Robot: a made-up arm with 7 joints.
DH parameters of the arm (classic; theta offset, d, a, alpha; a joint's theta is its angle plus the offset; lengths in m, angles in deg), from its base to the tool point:
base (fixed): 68.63 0 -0.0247 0
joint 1: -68.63 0.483 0.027 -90
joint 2: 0 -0.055 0.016 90
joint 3: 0 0.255 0.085 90
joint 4: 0 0 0.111 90
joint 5: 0 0.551 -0.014 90
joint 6: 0 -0.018 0.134 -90
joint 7: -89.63 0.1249 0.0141 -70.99
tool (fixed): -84 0.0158 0 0
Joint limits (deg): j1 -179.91..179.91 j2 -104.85..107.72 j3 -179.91..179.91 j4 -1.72..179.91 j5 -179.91..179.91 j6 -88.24..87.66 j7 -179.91..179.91
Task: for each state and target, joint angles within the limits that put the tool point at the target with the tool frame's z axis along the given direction. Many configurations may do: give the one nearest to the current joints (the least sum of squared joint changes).
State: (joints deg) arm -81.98 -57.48 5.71 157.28 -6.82 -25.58 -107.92
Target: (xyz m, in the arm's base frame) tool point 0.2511 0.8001 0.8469 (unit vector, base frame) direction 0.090 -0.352 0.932
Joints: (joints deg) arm -110.43 -62.92 -5.77 179.91 -17.44 12.13 -143.24
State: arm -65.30 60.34 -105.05 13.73 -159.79 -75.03 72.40
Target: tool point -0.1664 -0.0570 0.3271 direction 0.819 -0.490 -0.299
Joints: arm -54.39 46.51 -90.99 5.16 -174.45 -78.02 54.63
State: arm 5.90 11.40 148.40 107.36 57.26 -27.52 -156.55
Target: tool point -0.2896 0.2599 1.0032 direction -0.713 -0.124 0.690
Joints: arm 8.89 37.84 158.93 75.21 71.84 -52.94 -153.19
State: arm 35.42 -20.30 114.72 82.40 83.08 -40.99 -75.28
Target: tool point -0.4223 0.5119 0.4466 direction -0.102 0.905 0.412
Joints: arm 26.98 -9.42 111.84 59.33 96.59 4.90 -48.96
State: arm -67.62 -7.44 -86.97 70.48 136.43 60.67 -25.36
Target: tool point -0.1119 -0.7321 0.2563 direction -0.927 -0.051 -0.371
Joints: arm -32.34 18.14 -58.17 54.51 148.34 9.39 -30.14
